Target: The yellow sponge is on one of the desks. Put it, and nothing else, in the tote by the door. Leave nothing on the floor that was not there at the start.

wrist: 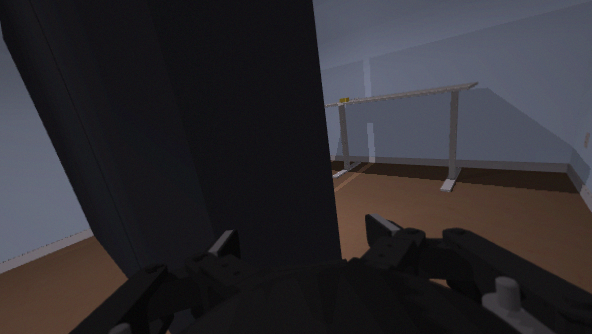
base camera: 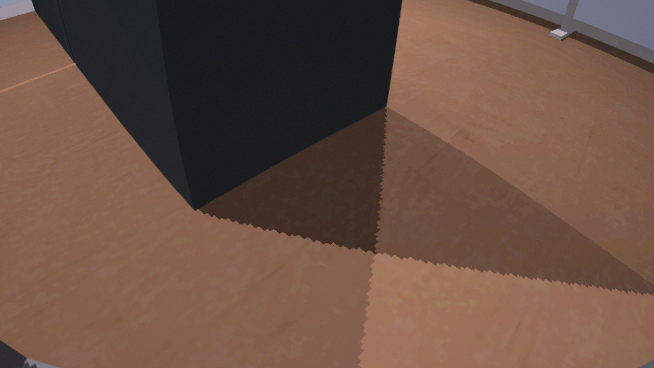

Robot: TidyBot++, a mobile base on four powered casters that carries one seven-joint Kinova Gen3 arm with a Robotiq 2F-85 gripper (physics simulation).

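Frame: origin at the arm's base, x ahead, y right, z down, level; centimetres.
Seen in the pictures: gripper, fingertip midpoint: (wrist: 303, 236).
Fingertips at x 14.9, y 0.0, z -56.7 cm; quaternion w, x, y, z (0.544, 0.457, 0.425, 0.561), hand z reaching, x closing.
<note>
A point is followed by its place in that frame.
A small yellow thing (wrist: 344, 100) {y 70.5, x 289.1, z -57.2 cm}, likely the sponge, lies on the top of a light desk (wrist: 410, 94) {y 115.3, x 220.9, z -55.0 cm} in the right half of the wrist view, far off. It is too small to make out its shape well. My gripper (wrist: 303, 236) {y 0.0, x 14.9, z -56.7 cm} is open, with no object between its fingers, and is far from the desk. In the base camera view a desk foot (base camera: 561, 34) {y 145.2, x 207.0, z 37.1 cm} shows at the top right. The tote and the door do not show in either view.
A tall dark cabinet-like block (base camera: 280, 90) {y -7.3, x 55.5, z 26.9 cm} (wrist: 250, 125) {y -8.5, x 54.1, z -61.7 cm} stands close in front, left of centre, and hides part of the desk. Its shadow falls on the brown floor (base camera: 250, 300) {y -7.9, x 29.9, z 39.6 cm}. Pale blue walls (wrist: 525, 125) {y 232.1, x 225.9, z -7.1 cm} stand behind the desk.
</note>
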